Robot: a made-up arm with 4 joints.
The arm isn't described. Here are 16 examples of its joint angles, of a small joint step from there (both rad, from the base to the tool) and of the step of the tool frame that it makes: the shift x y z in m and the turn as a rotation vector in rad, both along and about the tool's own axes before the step.
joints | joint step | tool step
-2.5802 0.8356 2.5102 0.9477 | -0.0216 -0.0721 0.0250 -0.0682 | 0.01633 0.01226 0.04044 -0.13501 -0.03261 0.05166
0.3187 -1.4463 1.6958 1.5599 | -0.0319 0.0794 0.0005 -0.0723 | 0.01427 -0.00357 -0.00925 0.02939 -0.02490 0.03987
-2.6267 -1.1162 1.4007 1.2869 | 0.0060 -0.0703 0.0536 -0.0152 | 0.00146 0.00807 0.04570 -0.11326 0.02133 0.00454
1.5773 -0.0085 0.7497 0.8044 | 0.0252 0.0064 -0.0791 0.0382 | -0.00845 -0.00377 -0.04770 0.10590 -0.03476 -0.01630
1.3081 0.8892 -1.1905 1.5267 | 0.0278 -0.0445 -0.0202 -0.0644 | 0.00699 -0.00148 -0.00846 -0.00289 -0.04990 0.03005
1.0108 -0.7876 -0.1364 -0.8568 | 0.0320 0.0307 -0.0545 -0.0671 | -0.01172 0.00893 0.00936 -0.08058 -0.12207 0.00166
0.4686 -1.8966 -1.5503 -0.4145 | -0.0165 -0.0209 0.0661 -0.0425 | 0.03793 -0.00507 0.02131 -0.03010 0.05967 0.06865
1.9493 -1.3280 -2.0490 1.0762 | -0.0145 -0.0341 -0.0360 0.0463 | -0.02005 0.01066 -0.00481 0.01292 0.00561 -0.04907
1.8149 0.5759 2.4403 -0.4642 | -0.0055 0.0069 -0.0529 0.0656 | -0.03277 0.01239 -0.00910 0.02027 -0.00302 -0.08097
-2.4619 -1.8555 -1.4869 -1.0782 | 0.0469 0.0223 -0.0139 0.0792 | -0.04355 0.01245 -0.01462 0.03204 -0.01938 -0.09247
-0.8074 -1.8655 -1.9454 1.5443 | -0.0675 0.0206 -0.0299 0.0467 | -0.00800 0.00058 -0.01822 0.02450 -0.02201 -0.02177
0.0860 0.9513 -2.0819 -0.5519 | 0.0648 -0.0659 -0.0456 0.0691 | -0.02713 0.01791 0.00526 -0.02380 -0.00164 -0.05860
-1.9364 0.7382 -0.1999 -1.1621 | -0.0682 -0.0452 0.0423 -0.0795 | 0.04310 -0.02696 -0.03170 0.10127 -0.01220 0.11232
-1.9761 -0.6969 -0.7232 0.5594 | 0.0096 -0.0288 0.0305 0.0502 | -0.01156 0.00972 0.01684 -0.00562 0.07002 -0.04542
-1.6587 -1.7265 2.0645 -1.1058 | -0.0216 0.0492 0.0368 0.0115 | -0.00678 -0.00393 -0.00568 0.02313 0.02114 -0.02227
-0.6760 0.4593 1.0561 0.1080 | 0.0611 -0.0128 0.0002 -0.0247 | -0.00274 -0.00206 -0.01163 0.02815 -0.04086 -0.00776
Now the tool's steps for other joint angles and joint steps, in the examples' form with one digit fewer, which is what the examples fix.
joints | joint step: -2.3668 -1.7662 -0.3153 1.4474 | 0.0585 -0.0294 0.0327 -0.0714
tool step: 0.0259 -0.0083 0.0234 -0.0648 -0.0308 0.0743
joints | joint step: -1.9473 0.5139 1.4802 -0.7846 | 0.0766 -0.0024 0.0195 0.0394
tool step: -0.0287 0.0033 -0.0036 0.0206 -0.0056 -0.0781
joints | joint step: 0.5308 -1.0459 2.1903 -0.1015 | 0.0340 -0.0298 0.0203 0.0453
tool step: -0.0075 0.0063 0.0066 -0.0077 0.0304 -0.0202
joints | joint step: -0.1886 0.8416 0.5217 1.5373 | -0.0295 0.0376 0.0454 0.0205
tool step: -0.0107 0.0068 0.0086 -0.0301 -0.0119 -0.0293
